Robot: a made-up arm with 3 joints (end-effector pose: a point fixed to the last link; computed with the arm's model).
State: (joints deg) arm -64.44 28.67 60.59
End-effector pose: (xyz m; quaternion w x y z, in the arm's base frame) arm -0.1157 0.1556 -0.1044 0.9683 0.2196 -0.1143 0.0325
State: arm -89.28 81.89 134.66
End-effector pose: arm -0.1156 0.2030 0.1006 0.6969 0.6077 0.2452 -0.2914
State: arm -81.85 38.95 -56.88
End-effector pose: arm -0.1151 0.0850 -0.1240 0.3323 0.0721 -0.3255 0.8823
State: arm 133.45 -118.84 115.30
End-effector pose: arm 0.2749 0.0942 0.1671 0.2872 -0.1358 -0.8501 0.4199
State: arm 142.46 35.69 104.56
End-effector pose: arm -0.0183 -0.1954 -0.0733 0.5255 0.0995 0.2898 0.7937
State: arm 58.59 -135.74 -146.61
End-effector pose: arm -0.0337 0.2038 0.2625 0.2709 0.9040 -0.2021 0.2617
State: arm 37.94 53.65 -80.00
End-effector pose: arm 0.1617 0.0091 -0.0875 0.8329 -0.3867 -0.2326 0.3202
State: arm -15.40 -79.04 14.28
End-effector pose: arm -0.3029 0.0966 0.0715 0.7714 -0.1630 0.6151 0.0075
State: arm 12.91 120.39 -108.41
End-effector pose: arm 0.1997 0.0440 0.1774 0.3342 -0.7564 -0.4252 0.3679
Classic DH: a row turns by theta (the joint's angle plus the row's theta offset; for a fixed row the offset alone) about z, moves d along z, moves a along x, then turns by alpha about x. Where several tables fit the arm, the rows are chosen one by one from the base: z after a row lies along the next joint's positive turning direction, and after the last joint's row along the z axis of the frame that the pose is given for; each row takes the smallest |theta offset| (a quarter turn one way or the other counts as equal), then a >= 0, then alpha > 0; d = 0 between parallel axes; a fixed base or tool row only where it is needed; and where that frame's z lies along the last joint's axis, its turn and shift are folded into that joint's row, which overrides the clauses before.
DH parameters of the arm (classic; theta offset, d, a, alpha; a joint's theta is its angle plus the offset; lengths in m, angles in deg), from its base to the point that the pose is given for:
base (fixed): 0 0 0 180
joint 1: 0 -0.092 -0.034 -90
joint 2: 0 -0.127 -0.007 90
joint 3: 55.67 0 -0.0496 180
tool (fixed): 55.67 -0.232 0 0

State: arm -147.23 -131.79 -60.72
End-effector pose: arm 0.0761 -0.1948 0.2887 0.0986 0.6255 -0.6648 -0.3963
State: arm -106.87 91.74 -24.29
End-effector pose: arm -0.2041 0.1465 0.0497 0.2879 0.4736 -0.5393 0.6340
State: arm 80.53 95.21 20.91
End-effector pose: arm 0.2056 -0.1672 0.0946 0.4269 -0.3671 -0.6408 -0.5219
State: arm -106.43 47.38 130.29
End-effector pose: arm -0.1637 0.1242 -0.0339 0.8960 0.3536 0.1909 -0.1893
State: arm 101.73 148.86 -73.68
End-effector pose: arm 0.0824 -0.1523 0.2626 0.2604 -0.9625 -0.0386 -0.0650
